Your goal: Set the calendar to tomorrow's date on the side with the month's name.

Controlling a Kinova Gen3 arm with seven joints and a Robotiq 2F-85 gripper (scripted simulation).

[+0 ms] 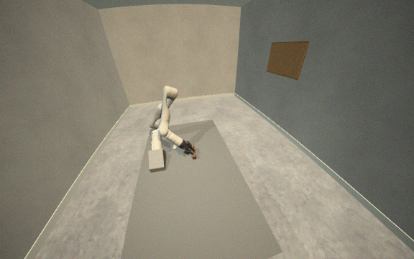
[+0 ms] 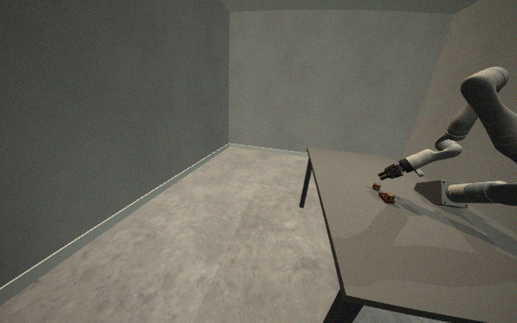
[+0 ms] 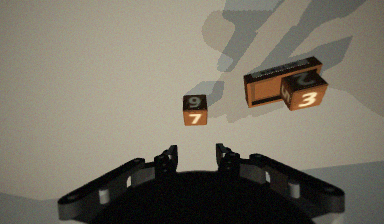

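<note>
Right now my hand is 70 mm above the digit cube and 10 mm short of it. Round my hand: orange tray: 110 mm to the left, 80 mm below, 10 mm ahead.
</note>
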